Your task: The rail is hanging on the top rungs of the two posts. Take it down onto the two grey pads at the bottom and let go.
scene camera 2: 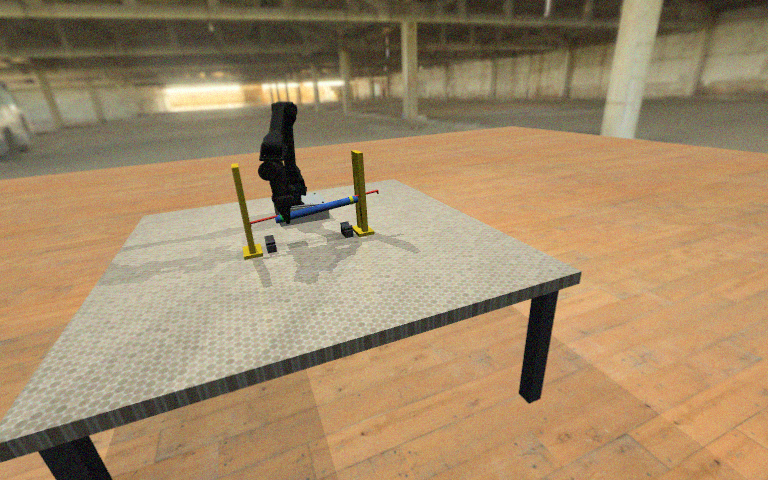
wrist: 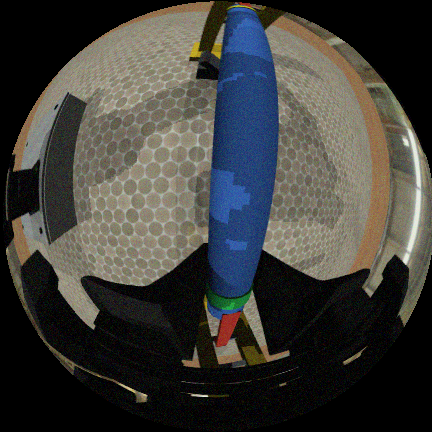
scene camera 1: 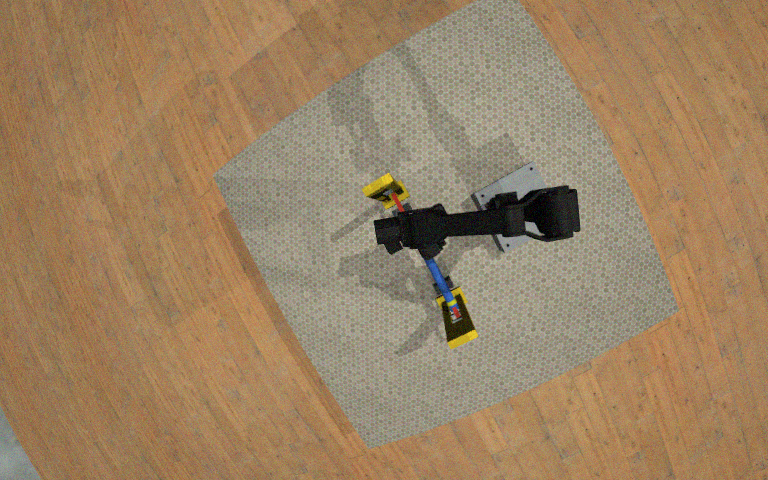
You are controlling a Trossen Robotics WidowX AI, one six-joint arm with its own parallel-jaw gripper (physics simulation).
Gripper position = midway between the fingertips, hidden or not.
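Scene camera 2 shows my gripper (scene camera 2: 288, 223) and a yellow post (scene camera 2: 362, 229). In scene camera 1 I see a yellow post (scene camera 1: 381, 189). The wrist view shows my gripper (wrist: 227, 249), which grips a blue rail (wrist: 245, 133).
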